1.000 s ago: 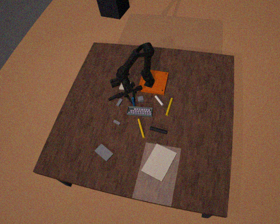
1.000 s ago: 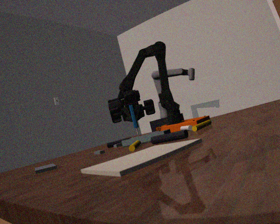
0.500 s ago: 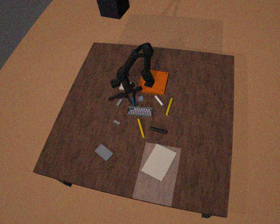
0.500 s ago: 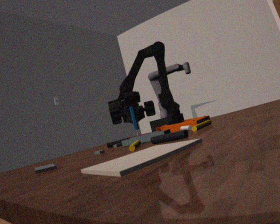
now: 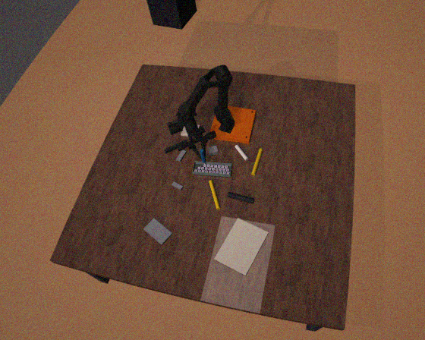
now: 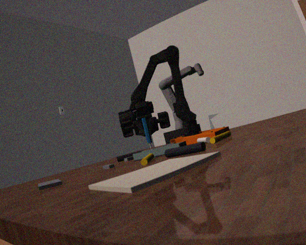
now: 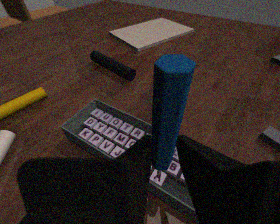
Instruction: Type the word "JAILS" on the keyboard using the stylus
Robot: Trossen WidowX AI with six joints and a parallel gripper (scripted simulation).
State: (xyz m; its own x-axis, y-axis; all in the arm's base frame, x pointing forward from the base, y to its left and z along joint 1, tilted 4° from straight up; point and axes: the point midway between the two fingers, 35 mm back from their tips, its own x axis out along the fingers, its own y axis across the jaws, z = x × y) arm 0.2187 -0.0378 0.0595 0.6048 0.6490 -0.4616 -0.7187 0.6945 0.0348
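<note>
Now: gripper tip 2 cm above the blue stylus. Also, from my gripper tip: white sheet (30 cm ahead, 31 cm to the left, 8 cm below); then grey pad (38 cm ahead, 6 cm to the right, 8 cm below); then white stick (13 cm behind, 14 cm to the left, 7 cm below).
</note>
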